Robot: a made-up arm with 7 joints. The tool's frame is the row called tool. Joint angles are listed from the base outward.
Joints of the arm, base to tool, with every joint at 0 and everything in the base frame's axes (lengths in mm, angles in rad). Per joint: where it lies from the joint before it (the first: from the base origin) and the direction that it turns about. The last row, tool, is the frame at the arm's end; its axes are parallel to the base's.
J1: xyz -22.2 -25 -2.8 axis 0 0.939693 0.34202
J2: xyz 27.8 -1.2 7.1 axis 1 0 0
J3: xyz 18.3 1.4 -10.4 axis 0 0 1
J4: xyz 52.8 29.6 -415.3 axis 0 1 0
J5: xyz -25 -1.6 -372.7 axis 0 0 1
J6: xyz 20.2 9.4 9.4 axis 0 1 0
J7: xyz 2.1 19.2 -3.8 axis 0 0 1
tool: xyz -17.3 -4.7 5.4
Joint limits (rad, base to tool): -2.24..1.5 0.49..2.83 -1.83..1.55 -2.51..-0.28 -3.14..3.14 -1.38..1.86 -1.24..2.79
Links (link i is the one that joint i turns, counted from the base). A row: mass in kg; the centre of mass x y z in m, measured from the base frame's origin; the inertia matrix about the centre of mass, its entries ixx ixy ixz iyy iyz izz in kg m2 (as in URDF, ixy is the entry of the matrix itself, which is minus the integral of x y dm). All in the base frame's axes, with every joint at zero. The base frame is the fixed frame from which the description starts. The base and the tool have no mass.
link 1: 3.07; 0.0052 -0.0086 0.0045; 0.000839 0 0 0.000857 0.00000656 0.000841
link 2: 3.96; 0.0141 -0.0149 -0.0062; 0.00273 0 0 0.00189 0 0.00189
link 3: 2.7; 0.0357 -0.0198 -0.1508; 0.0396 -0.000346 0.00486 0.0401 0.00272 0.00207
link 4: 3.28; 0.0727 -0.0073 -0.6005; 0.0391 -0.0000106 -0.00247 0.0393 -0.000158 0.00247
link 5: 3.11; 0.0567 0.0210 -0.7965; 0.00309 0 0 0.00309 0 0.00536
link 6: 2.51; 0.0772 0.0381 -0.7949; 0.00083 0 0 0.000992 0 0.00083
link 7: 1.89; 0.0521 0.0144 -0.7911; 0.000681 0 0 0.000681 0 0.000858
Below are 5 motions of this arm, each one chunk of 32 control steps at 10 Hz.
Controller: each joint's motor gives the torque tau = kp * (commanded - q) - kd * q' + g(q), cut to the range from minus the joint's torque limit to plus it. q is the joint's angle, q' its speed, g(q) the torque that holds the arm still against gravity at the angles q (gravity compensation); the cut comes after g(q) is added. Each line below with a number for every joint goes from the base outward.
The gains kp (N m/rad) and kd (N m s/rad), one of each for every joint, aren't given. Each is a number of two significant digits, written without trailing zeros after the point. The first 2 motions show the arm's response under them.
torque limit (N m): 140 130 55 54 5.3 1.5 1.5
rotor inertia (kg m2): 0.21 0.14 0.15 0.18 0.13 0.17 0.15
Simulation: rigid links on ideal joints. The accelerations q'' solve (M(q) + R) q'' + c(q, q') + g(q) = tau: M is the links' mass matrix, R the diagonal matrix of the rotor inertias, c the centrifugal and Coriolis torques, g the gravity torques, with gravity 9.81 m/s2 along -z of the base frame. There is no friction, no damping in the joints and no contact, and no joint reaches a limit. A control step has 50 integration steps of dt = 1/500 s. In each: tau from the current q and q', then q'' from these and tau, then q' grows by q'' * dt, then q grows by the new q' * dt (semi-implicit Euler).
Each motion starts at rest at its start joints. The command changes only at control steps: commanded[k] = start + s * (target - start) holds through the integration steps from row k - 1 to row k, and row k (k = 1, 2, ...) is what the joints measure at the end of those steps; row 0 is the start. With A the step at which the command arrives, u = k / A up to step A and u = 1 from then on. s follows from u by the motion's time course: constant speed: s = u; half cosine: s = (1 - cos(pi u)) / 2; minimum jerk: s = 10 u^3 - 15 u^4 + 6 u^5; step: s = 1 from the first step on.
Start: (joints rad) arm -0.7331 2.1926 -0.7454 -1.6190 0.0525 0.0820 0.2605
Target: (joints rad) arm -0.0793 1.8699 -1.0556 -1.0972 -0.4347 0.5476 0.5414
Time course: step
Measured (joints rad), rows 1 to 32:
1: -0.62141 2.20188 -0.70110 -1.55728 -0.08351 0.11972 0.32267
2: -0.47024 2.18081 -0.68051 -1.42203 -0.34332 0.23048 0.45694
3: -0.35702 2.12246 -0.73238 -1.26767 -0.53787 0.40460 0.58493
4: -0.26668 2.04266 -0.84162 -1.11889 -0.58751 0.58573 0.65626
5: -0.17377 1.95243 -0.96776 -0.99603 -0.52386 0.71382 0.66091
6: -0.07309 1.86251 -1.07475 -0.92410 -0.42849 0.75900 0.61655
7: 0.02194 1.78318 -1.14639 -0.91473 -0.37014 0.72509 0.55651
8: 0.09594 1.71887 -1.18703 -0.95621 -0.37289 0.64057 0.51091
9: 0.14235 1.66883 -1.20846 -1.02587 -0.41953 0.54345 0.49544
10: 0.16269 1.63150 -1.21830 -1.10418 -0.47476 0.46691 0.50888
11: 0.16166 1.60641 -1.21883 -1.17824 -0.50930 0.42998 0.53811
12: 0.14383 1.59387 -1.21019 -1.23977 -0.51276 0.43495 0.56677
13: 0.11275 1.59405 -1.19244 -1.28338 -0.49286 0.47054 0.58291
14: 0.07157 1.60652 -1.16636 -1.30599 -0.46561 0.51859 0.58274
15: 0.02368 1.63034 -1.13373 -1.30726 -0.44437 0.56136 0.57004
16: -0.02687 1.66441 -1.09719 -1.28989 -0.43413 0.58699 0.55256
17: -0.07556 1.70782 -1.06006 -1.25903 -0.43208 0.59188 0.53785
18: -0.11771 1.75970 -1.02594 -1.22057 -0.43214 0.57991 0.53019
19: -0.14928 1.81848 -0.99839 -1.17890 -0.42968 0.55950 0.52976
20: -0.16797 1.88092 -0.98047 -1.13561 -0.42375 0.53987 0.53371
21: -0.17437 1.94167 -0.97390 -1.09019 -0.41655 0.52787 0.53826
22: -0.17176 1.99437 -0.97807 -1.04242 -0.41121 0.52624 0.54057
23: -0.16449 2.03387 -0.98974 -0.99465 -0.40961 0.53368 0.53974
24: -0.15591 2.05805 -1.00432 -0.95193 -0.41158 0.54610 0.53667
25: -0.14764 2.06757 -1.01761 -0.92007 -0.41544 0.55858 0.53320
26: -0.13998 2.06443 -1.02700 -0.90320 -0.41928 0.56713 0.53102
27: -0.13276 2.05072 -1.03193 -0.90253 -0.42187 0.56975 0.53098
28: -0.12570 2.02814 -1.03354 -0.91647 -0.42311 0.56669 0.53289
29: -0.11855 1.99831 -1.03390 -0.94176 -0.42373 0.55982 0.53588
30: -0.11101 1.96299 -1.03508 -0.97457 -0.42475 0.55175 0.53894
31: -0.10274 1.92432 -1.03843 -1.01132 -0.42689 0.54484 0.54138
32: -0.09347 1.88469 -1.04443 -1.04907 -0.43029 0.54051 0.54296
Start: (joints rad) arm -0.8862 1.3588 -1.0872 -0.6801 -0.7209 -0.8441 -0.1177
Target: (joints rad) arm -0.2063 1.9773 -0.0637 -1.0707 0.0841 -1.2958 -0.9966
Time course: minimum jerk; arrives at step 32
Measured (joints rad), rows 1 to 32:
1: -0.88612 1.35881 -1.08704 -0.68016 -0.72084 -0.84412 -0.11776
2: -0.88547 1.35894 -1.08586 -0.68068 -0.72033 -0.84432 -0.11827
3: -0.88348 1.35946 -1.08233 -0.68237 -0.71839 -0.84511 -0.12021
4: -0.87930 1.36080 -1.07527 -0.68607 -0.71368 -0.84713 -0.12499
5: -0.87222 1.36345 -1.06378 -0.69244 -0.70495 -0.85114 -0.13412
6: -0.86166 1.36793 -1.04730 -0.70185 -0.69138 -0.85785 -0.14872
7: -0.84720 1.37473 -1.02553 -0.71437 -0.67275 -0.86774 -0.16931
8: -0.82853 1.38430 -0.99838 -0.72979 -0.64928 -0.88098 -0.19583
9: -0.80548 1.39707 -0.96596 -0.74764 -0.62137 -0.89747 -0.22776
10: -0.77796 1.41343 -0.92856 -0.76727 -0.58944 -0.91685 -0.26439
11: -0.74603 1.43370 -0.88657 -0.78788 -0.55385 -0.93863 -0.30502
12: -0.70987 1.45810 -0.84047 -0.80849 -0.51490 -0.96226 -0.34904
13: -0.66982 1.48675 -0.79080 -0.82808 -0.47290 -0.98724 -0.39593
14: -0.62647 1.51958 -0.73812 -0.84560 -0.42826 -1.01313 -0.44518
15: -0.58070 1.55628 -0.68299 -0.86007 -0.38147 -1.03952 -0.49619
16: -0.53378 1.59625 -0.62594 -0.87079 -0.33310 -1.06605 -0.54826
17: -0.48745 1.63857 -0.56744 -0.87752 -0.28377 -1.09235 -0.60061
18: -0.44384 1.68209 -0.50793 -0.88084 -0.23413 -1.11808 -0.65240
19: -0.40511 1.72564 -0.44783 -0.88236 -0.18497 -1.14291 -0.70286
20: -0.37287 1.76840 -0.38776 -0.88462 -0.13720 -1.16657 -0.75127
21: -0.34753 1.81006 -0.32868 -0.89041 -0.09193 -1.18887 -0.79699
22: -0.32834 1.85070 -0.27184 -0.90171 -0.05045 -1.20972 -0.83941
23: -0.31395 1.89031 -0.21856 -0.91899 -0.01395 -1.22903 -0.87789
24: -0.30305 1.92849 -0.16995 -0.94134 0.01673 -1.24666 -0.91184
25: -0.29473 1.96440 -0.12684 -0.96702 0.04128 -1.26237 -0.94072
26: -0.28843 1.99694 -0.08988 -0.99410 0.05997 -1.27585 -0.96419
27: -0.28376 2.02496 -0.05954 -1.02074 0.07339 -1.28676 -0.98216
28: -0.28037 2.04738 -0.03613 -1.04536 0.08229 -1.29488 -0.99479
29: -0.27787 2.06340 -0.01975 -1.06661 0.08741 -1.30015 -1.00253
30: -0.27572 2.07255 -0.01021 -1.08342 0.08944 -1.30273 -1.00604
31: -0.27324 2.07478 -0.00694 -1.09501 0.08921 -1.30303 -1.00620
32: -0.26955 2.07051 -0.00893 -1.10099 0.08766 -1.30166 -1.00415
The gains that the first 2 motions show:
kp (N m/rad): 37 42 40 20 9.2 6.4 7.7
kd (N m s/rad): 4.3 4.1 3.5 3.2 0.58 0.45 0.47
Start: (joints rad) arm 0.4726 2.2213 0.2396 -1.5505 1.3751 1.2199 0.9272
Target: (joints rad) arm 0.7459 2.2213 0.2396 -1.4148 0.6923 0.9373 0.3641
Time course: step
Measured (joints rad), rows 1 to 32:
1: 0.53185 2.23334 0.28167 -1.51278 1.19795 1.17990 0.87498
2: 0.61155 2.26380 0.30813 -1.44709 0.82188 1.07379 0.72654
3: 0.66549 2.29009 0.29962 -1.40109 0.50880 0.94735 0.49908
4: 0.69954 2.29726 0.28121 -1.39020 0.39804 0.84541 0.27622
5: 0.72291 2.28563 0.26572 -1.40391 0.47537 0.79497 0.14900
6: 0.74038 2.26352 0.25321 -1.42446 0.63508 0.80045 0.14582
7: 0.75469 2.23834 0.24042 -1.43868 0.76686 0.84757 0.23572
8: 0.76797 2.21435 0.22656 -1.44218 0.81383 0.91225 0.35640
9: 0.78090 2.19379 0.21318 -1.43699 0.78253 0.97014 0.44879
10: 0.79262 2.17771 0.20200 -1.42766 0.71699 1.00444 0.48136
11: 0.80174 2.16631 0.19396 -1.41852 0.66311 1.00962 0.45618
12: 0.80726 2.15941 0.18949 -1.41198 0.64462 0.99076 0.39908
13: 0.80885 2.15690 0.18863 -1.40830 0.65882 0.95944 0.34251
14: 0.80662 2.15863 0.19110 -1.40648 0.68715 0.92855 0.31008
15: 0.80101 2.16427 0.19634 -1.40552 0.71014 0.90782 0.30899
16: 0.79263 2.17324 0.20374 -1.40497 0.71768 0.90148 0.33136
17: 0.78218 2.18478 0.21272 -1.40496 0.71097 0.90817 0.36153
18: 0.77036 2.19800 0.22271 -1.40578 0.69802 0.92265 0.38477
19: 0.75788 2.21194 0.23312 -1.40755 0.68722 0.93843 0.39316
20: 0.74541 2.22557 0.24332 -1.41005 0.68292 0.95010 0.38717
21: 0.73357 2.23794 0.25273 -1.41285 0.68463 0.95485 0.37312
22: 0.72297 2.24826 0.26080 -1.41545 0.68899 0.95275 0.35906
23: 0.71416 2.25602 0.26711 -1.41741 0.69252 0.94605 0.35086
24: 0.70764 2.26096 0.27134 -1.41852 0.69349 0.93793 0.35037
25: 0.70375 2.26307 0.27335 -1.41877 0.69223 0.93132 0.35571
26: 0.70268 2.26251 0.27315 -1.41828 0.69024 0.92796 0.36308
27: 0.70440 2.25957 0.27090 -1.41726 0.68895 0.92820 0.36883
28: 0.70866 2.25464 0.26688 -1.41594 0.68902 0.93113 0.37098
29: 0.71503 2.24811 0.26144 -1.41452 0.69018 0.93525 0.36960
30: 0.72296 2.24044 0.25502 -1.41319 0.69172 0.93898 0.36622
31: 0.73180 2.23210 0.24807 -1.41212 0.69296 0.94127 0.36281
32: 0.74093 2.22359 0.24105 -1.41142 0.69359 0.94176 0.36083

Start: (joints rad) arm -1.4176 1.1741 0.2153 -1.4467 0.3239 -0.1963 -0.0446
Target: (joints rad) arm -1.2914 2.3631 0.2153 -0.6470 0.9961 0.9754 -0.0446
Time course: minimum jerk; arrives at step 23
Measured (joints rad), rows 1 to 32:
1: -1.41752 1.17433 0.21511 -1.44665 0.32404 -0.19615 -0.04459
2: -1.41693 1.17610 0.21375 -1.44617 0.32521 -0.19484 -0.04454
3: -1.41513 1.18180 0.20976 -1.44436 0.32934 -0.18978 -0.04434
4: -1.41142 1.19403 0.20225 -1.43977 0.33889 -0.17706 -0.04389
5: -1.40530 1.21501 0.19144 -1.43057 0.35595 -0.15236 -0.04313
6: -1.39630 1.24643 0.17853 -1.41480 0.38170 -0.11216 -0.04210
7: -1.38394 1.28934 0.16523 -1.39046 0.41629 -0.05469 -0.04098
8: -1.36783 1.34406 0.15334 -1.35559 0.45905 0.01966 -0.04003
9: -1.34786 1.41004 0.14433 -1.30840 0.50883 0.10846 -0.03958
10: -1.32471 1.48566 0.13906 -1.24748 0.56430 0.20784 -0.03987
11: -1.30025 1.56838 0.13765 -1.17239 0.62392 0.31320 -0.04102
12: -1.27758 1.65509 0.13970 -1.08466 0.68590 0.41992 -0.04294
13: -1.26029 1.74302 0.14484 -0.98858 0.74801 0.52384 -0.04529
14: -1.25136 1.83061 0.15288 -0.89096 0.80756 0.62150 -0.04754
15: -1.25224 1.91781 0.16355 -0.79967 0.86172 0.71034 -0.04912
16: -1.26236 2.00558 0.17619 -0.72162 0.90803 0.78857 -0.04967
17: -1.27935 2.09468 0.18997 -0.66103 0.94486 0.85500 -0.04918
18: -1.30016 2.18475 0.20434 -0.61903 0.97159 0.90887 -0.04796
19: -1.32223 2.27393 0.21913 -0.59438 0.98854 0.94972 -0.04651
20: -1.34385 2.35919 0.23435 -0.58475 0.99669 0.97748 -0.04531
21: -1.36392 2.43690 0.24986 -0.58742 0.99751 0.99268 -0.04467
22: -1.38158 2.50345 0.26518 -0.59953 0.99286 0.99671 -0.04462
23: -1.39583 2.55593 0.27924 -0.61782 0.98515 0.99214 -0.04498
24: -1.40545 2.59265 0.29052 -0.63839 0.97730 0.98278 -0.04546
25: -1.40941 2.61299 0.29762 -0.65761 0.97191 0.97290 -0.04578
26: -1.40724 2.61723 0.29967 -0.67287 0.97024 0.96585 -0.04577
27: -1.39901 2.60641 0.29633 -0.68270 0.97200 0.96322 -0.04539
28: -1.38524 2.58224 0.28784 -0.68670 0.97600 0.96477 -0.04478
29: -1.36686 2.54697 0.27500 -0.68544 0.98095 0.96891 -0.04412
30: -1.34514 2.50321 0.25903 -0.68027 0.98594 0.97359 -0.04357
31: -1.32159 2.45385 0.24134 -0.67295 0.99059 0.97708 -0.04322
32: -1.29781 2.40190 0.22330 -0.66515 0.99487 0.97848 -0.04308

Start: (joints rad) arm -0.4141 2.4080 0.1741 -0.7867 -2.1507 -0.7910 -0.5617
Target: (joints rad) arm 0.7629 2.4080 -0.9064 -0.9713 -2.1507 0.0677 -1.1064
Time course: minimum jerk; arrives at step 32
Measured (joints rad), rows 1 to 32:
1: -0.41407 2.40806 0.17397 -0.78666 -2.15069 -0.79096 -0.56173
2: -0.41378 2.40854 0.17301 -0.78634 -2.15065 -0.79056 -0.56202
3: -0.41267 2.41001 0.17011 -0.78533 -2.15057 -0.78905 -0.56311
4: -0.40989 2.41302 0.16416 -0.78326 -2.15054 -0.78519 -0.56583
5: -0.40442 2.41791 0.15425 -0.78004 -2.15063 -0.77759 -0.57106
6: -0.39518 2.42478 0.13964 -0.77591 -2.15089 -0.76497 -0.57951
7: -0.38108 2.43351 0.11974 -0.77137 -2.15128 -0.74643 -0.59157
8: -0.36107 2.44381 0.09413 -0.76711 -2.15170 -0.72164 -0.60725
9: -0.33417 2.45529 0.06260 -0.76392 -2.15200 -0.69080 -0.62635
10: -0.29953 2.46744 0.02519 -0.76260 -2.15208 -0.65455 -0.64849
11: -0.25656 2.47974 -0.01782 -0.76390 -2.15185 -0.61375 -0.67331
12: -0.20491 2.49161 -0.06583 -0.76854 -2.15125 -0.56930 -0.70046
13: -0.14466 2.50244 -0.11805 -0.77709 -2.15023 -0.52206 -0.72963
14: -0.07625 2.51158 -0.17348 -0.78998 -2.14875 -0.47275 -0.76048
15: -0.00064 2.51829 -0.23101 -0.80737 -2.14675 -0.42197 -0.79262
16: 0.08075 2.52175 -0.28960 -0.82916 -2.14423 -0.37031 -0.82555
17: 0.16602 2.52101 -0.34835 -0.85489 -2.14124 -0.31838 -0.85872
18: 0.25281 2.51507 -0.40670 -0.88372 -2.13796 -0.26689 -0.89153
19: 0.33840 2.50295 -0.46452 -0.91443 -2.13468 -0.21666 -0.92343
20: 0.41995 2.48391 -0.52216 -0.94541 -2.13186 -0.16858 -0.95390
21: 0.49484 2.45778 -0.58034 -0.97471 -2.13004 -0.12358 -0.98254
22: 0.56123 2.42525 -0.63986 -1.00029 -2.12978 -0.08254 -1.00902
23: 0.61867 2.38816 -0.70093 -1.02046 -2.13151 -0.04618 -1.03309
24: 0.66830 2.34942 -0.76249 -1.03461 -2.13530 -0.01500 -1.05452
25: 0.71203 2.31243 -0.82184 -1.04371 -2.14069 0.01074 -1.07314
26: 0.75105 2.28032 -0.87540 -1.04997 -2.14668 0.03110 -1.08876
27: 0.78496 2.25542 -0.91986 -1.05564 -2.15199 0.04643 -1.10121
28: 0.81220 2.23910 -0.95307 -1.06188 -2.15554 0.05727 -1.11033
29: 0.83108 2.23179 -0.97410 -1.06832 -2.15682 0.06424 -1.11607
30: 0.84071 2.23317 -0.98298 -1.07356 -2.15603 0.06799 -1.11858
31: 0.84134 2.24242 -0.98062 -1.07593 -2.15379 0.06917 -1.11826
32: 0.83451 2.25868 -0.96893 -1.07424 -2.15082 0.06853 -1.11583

